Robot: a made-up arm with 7 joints.
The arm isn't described. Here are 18 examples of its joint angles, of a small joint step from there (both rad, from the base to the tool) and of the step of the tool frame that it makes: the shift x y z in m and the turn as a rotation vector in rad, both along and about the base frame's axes.
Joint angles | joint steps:
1: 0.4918 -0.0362 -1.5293 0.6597 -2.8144 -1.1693 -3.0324 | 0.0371 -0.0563 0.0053 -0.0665 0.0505 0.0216 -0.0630
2: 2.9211 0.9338 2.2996 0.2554 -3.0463 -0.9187 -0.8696 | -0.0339 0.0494 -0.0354 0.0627 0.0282 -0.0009 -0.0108
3: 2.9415 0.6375 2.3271 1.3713 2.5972 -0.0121 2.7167 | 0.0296 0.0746 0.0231 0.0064 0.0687 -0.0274 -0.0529
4: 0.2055 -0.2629 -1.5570 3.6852 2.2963 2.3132 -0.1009 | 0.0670 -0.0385 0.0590 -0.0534 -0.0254 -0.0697 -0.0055
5: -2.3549 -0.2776 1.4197 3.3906 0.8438 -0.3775 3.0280 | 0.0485 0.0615 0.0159 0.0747 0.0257 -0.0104 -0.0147
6: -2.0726 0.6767 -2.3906 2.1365 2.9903 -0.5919 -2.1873 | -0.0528 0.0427 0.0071 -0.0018 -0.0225 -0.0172 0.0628
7: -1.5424 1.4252 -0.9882 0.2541 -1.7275 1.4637 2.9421 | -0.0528 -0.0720 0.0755 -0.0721 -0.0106 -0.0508 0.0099
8: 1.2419 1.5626 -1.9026 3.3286 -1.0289 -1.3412 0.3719 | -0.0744 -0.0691 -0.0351 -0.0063 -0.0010 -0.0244 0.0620
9: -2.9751 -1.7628 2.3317 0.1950 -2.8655 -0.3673 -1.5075 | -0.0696 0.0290 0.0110 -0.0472 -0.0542 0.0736 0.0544
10: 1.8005 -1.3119 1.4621 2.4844 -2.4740 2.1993 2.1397 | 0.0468 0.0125 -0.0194 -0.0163 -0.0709 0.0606 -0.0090
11: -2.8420 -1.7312 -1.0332 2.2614 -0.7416 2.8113 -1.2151 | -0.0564 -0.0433 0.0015 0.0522 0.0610 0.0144 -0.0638
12: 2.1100 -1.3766 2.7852 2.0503 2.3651 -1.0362 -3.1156 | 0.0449 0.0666 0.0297 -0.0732 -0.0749 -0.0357 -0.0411
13: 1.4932 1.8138 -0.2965 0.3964 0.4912 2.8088 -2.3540 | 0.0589 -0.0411 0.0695 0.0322 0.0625 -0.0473 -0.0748
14: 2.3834 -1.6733 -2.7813 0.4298 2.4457 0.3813 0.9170 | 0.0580 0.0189 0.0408 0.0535 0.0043 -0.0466 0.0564
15: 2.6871 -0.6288 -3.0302 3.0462 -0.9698 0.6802 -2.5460 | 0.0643 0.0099 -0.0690 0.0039 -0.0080 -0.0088 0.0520
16: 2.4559 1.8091 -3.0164 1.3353 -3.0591 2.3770 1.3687 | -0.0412 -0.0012 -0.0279 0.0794 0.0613 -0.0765 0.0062
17: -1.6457 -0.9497 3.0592 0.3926 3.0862 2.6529 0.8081 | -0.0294 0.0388 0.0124 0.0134 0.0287 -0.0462 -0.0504
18: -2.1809 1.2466 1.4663 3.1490 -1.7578 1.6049 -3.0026 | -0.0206 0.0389 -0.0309 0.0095 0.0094 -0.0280 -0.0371
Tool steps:
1: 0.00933 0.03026 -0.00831 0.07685 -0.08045 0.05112
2: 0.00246 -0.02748 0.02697 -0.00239 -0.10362 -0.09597
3: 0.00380 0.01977 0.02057 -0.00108 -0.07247 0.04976
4: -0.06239 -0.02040 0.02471 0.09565 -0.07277 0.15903
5: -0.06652 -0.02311 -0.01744 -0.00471 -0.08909 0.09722
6: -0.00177 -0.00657 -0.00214 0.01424 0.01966 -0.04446
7: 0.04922 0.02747 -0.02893 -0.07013 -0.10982 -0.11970
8: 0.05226 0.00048 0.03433 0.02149 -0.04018 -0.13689
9: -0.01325 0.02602 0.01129 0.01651 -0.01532 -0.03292
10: 0.03317 0.00990 -0.00100 -0.02659 0.09669 0.04783
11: 0.03343 -0.02755 -0.01786 0.04935 0.15172 -0.05123
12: 0.02315 0.00372 0.01844 0.05533 0.05955 0.08013
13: -0.00983 -0.00118 -0.01736 0.13489 -0.06396 0.04287
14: 0.01004 -0.00984 -0.02303 -0.02617 -0.00220 0.04654
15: 0.00448 0.03193 0.00655 -0.02589 -0.03711 0.02402
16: -0.02458 0.01683 -0.00644 0.01136 -0.00463 0.02179
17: 0.00836 0.01597 0.00205 0.00306 -0.04878 -0.07310
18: -0.01913 0.01030 -0.02203 0.03550 0.01192 0.00585
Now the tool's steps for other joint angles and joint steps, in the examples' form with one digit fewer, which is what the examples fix.
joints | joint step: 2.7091 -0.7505 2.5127 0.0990 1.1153 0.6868 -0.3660 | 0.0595 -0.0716 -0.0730 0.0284 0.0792 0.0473 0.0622
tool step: -0.0183 -0.0158 0.0078 -0.0684 0.1030 -0.1137
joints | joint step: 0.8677 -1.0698 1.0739 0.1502 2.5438 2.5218 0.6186 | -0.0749 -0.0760 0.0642 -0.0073 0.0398 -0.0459 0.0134
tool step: 0.0194 0.0154 -0.0079 0.0135 -0.0830 -0.1059
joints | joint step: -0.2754 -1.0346 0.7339 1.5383 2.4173 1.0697 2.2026 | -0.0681 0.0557 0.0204 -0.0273 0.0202 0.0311 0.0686
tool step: 0.0658 -0.0051 -0.0104 -0.0240 0.1390 -0.0136
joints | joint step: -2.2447 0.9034 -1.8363 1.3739 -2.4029 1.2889 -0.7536 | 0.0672 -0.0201 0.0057 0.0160 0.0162 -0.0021 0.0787
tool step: -0.0191 -0.0343 0.0044 -0.0366 0.0338 0.1605
